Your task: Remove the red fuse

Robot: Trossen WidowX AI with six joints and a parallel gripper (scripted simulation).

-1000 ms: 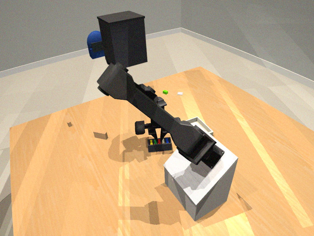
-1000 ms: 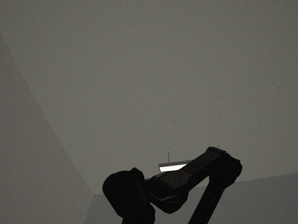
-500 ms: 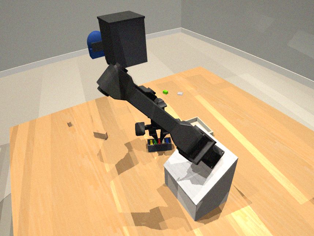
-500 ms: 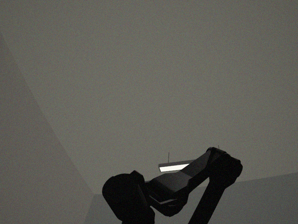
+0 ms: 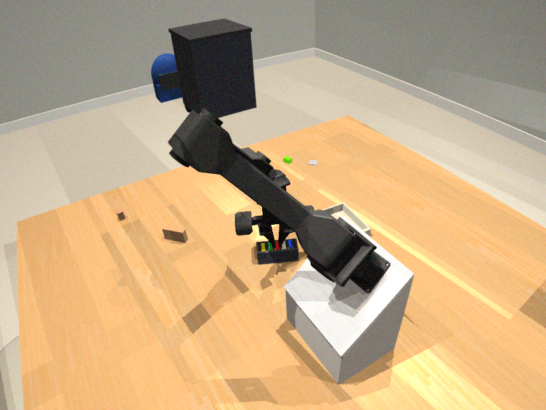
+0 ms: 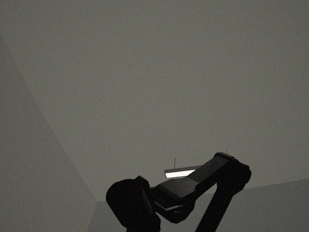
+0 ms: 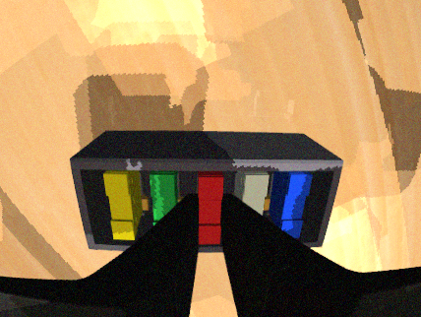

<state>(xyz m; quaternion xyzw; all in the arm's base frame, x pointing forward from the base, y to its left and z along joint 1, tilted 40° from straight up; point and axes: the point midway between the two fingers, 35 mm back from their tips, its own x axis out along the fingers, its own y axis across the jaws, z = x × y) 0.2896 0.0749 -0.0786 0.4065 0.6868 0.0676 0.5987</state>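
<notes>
The tray is 10 mm behind my gripper tip, 200 mm to the right of it and 30 mm below it. The rest, counted from my gripper tip: red fuse (10 mm below).
</notes>
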